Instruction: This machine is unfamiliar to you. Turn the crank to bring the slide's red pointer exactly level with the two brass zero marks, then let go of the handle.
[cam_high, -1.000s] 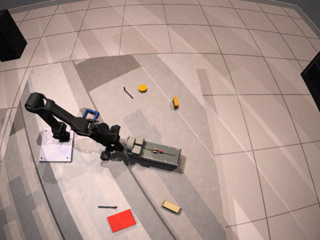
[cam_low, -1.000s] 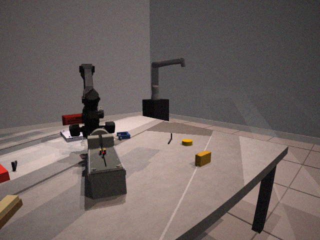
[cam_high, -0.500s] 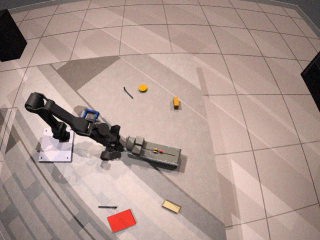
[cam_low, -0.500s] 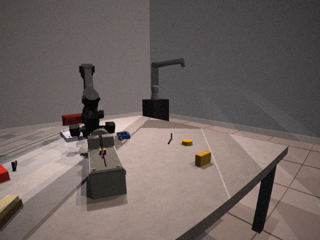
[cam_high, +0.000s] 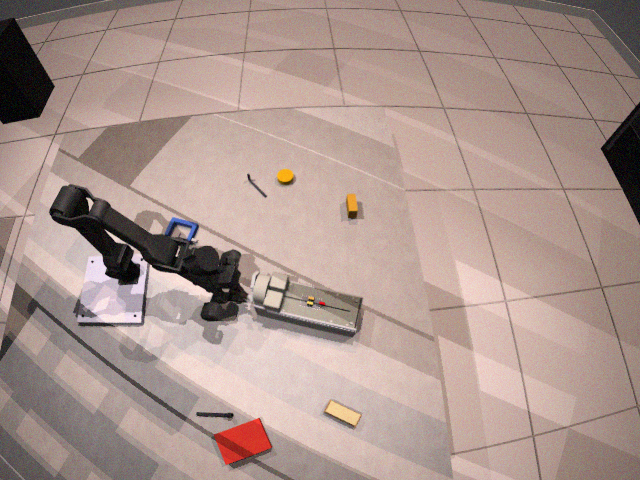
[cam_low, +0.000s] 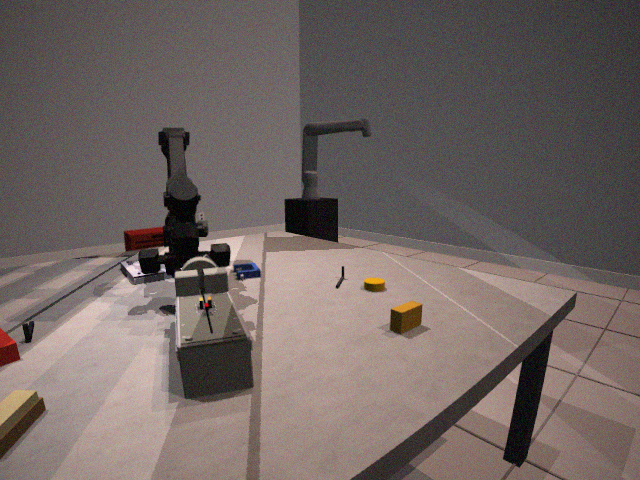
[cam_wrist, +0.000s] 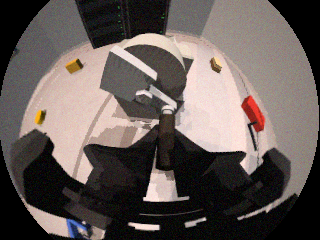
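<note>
My gripper tip is 2 cm past the dark crank handle, 1 cm to the right of it and 2 cm below it. Round my gripper tip: blue block (20 cm behind, 24 cm to the left, 4 cm below); red plate (3 cm behind, 36 cm to the right, 3 cm below); red pointer (19 cm ahead, 4 cm to the right, 4 cm above).
</note>
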